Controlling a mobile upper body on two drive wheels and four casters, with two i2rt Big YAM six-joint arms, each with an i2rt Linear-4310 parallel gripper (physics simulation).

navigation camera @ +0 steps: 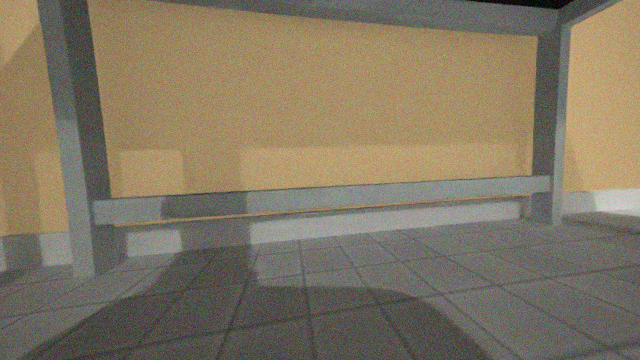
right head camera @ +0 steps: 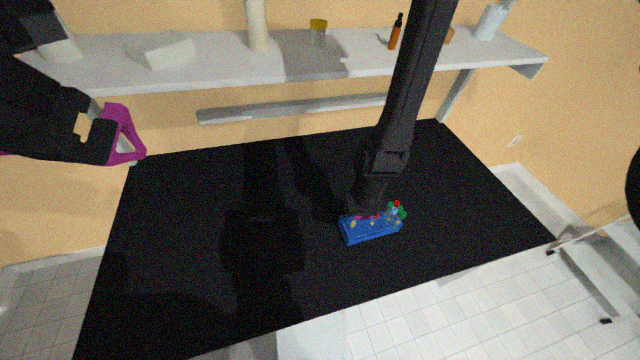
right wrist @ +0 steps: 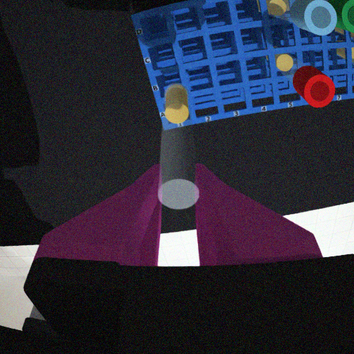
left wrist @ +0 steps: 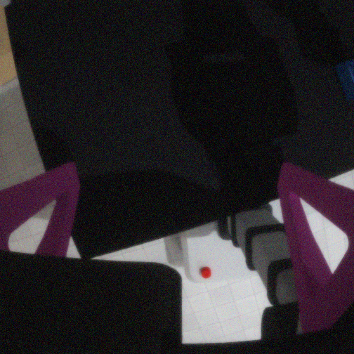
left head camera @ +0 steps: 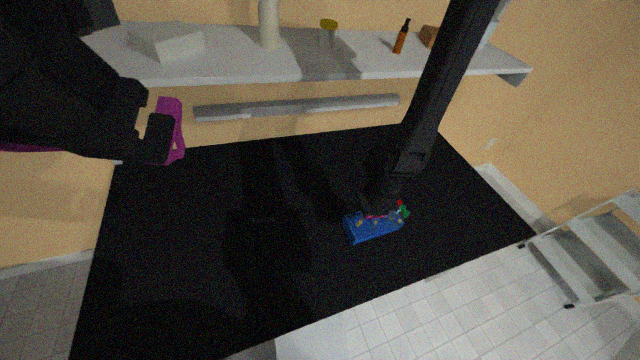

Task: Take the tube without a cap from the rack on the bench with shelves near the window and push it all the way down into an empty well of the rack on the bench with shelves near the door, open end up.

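Observation:
My right gripper [right wrist: 177, 175] [left head camera: 376, 217] [right head camera: 366, 217] is shut on the clear, capless tube [right wrist: 177, 145], its round open end facing the right wrist camera and yellow liquid at its lower end. In the right wrist view, the whole tube shows over corner A1 of the blue rack [right wrist: 222, 116] [left head camera: 375, 232] [right head camera: 372, 235] [left wrist: 347, 75], its lower end apparently above the wells. The rack stands on the black bench top [left head camera: 175, 225] [right head camera: 175, 200] and holds other tubes, including a red-capped tube [right wrist: 319, 91] and a light-blue-capped tube [right wrist: 320, 17]. My left gripper [left wrist: 178, 173] is open, left of the rack.
A white shelf [left head camera: 225, 65] [right head camera: 215, 70] behind the bench carries a white box [left head camera: 180, 46], a yellow-lidded jar [left head camera: 328, 32] and an orange bottle [left head camera: 400, 39]. Grey steps [left head camera: 555, 275] stand at the right. A grey bench leg [navigation camera: 75, 150] shows in the navigation view.

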